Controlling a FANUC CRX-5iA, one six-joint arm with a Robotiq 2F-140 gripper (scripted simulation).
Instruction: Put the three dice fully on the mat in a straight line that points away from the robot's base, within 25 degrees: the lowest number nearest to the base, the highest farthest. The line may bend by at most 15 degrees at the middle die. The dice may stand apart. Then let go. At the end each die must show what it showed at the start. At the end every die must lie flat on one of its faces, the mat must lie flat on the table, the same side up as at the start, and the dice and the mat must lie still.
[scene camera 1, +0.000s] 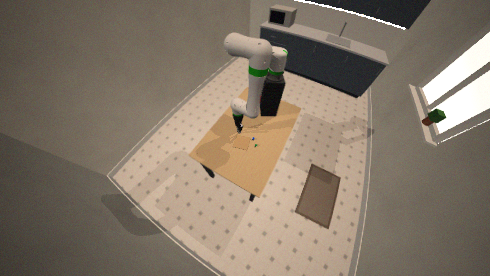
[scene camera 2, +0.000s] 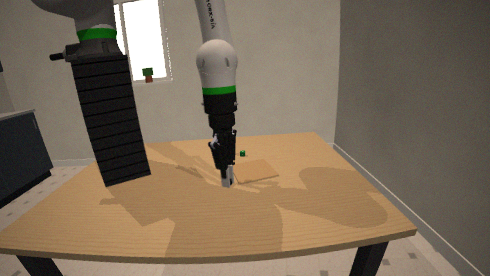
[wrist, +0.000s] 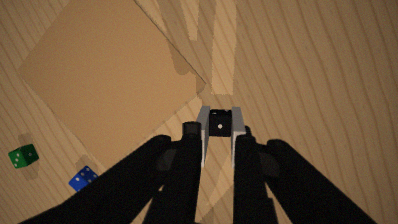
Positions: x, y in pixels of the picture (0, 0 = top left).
Scene:
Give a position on a tan mat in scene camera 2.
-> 251, 171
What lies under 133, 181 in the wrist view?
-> My gripper.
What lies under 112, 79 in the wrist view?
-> A tan mat.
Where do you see my gripper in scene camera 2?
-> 228, 184

